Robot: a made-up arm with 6 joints.
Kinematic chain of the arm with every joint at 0, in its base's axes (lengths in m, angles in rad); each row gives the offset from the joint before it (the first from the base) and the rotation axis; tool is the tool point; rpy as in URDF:
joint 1: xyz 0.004 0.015 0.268 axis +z
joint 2: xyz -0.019 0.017 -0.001 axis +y
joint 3: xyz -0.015 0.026 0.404 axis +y
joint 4: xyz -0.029 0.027 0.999 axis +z
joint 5: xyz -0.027 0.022 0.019 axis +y
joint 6: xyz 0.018 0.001 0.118 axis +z
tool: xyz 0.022 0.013 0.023 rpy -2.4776 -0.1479 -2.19
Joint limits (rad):
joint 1: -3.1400..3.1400
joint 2: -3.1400..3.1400
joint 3: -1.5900..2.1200
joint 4: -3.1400..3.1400
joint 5: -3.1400..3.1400
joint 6: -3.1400..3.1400
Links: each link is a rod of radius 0.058 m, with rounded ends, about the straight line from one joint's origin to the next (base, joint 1, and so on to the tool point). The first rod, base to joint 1, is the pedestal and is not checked.
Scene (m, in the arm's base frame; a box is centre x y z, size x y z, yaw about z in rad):
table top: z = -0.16
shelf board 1: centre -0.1 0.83 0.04 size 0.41 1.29 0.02 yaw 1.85
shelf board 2: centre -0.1 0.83 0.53 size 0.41 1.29 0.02 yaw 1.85
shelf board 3: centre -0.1 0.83 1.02 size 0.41 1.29 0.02 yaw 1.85
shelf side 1: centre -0.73 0.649 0.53 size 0.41 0.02 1 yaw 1.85
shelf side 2: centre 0.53 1.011 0.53 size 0.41 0.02 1 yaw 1.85
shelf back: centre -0.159 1.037 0.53 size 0.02 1.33 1 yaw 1.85
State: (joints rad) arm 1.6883 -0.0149 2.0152 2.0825 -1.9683 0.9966
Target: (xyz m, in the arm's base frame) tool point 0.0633 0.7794 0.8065
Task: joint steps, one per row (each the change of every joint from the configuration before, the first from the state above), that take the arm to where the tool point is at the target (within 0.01 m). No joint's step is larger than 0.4 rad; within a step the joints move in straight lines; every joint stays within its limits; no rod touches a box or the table.
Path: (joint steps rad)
1: -0.3413 -0.0203 0.0210 0.0183 0.0687 -0.0251
2: -0.3412 -0.0202 0.0209 0.0184 0.0687 -0.0250
3: -0.3413 -0.0203 0.0210 0.0183 0.0687 -0.0251
4: -0.3413 -0.0203 0.0209 0.0183 0.0687 -0.0251
5: -0.3412 -0.0202 0.0210 0.0184 0.0686 -0.0251
6: -0.3675 -0.3619 -0.3088 0.3863 -0.1803 -0.3375
7: 0.3340 0.0113 -0.0021 -0.0860 -0.0395 0.0793
8: 0.3339 0.0112 -0.0021 -0.0859 -0.0394 0.0793
9: 0.3340 0.0113 -0.0021 -0.0860 -0.0395 0.0793
10: 0.3340 0.0112 -0.0021 -0.0859 -0.0394 0.0793
11: 0.3339 0.0112 -0.0020 -0.0860 -0.0395 0.0793
12: 0.3340 0.0113 -0.0021 -0.0859 -0.0394 0.0793

